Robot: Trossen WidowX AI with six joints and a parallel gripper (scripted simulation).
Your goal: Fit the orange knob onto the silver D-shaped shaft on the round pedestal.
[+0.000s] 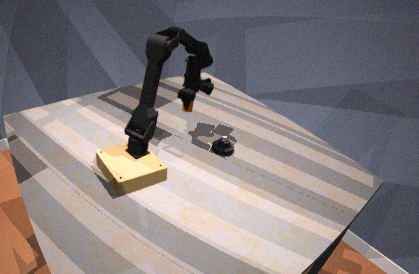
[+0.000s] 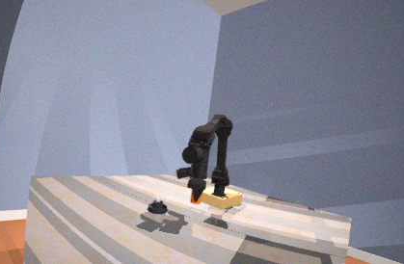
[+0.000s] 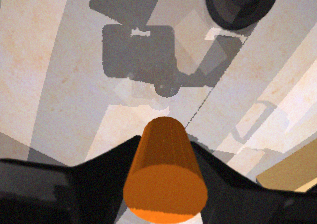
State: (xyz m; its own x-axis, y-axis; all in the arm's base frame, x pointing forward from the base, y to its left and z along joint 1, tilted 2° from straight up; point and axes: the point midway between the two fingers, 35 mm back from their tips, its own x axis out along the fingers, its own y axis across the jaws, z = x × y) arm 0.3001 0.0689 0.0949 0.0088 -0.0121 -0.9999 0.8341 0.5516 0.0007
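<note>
The round pedestal is 20 mm ahead of my gripper tip, 180 mm to the right of it and 80 mm below it. The rest, counted from my gripper tip: orange knob 30 mm above.
</note>
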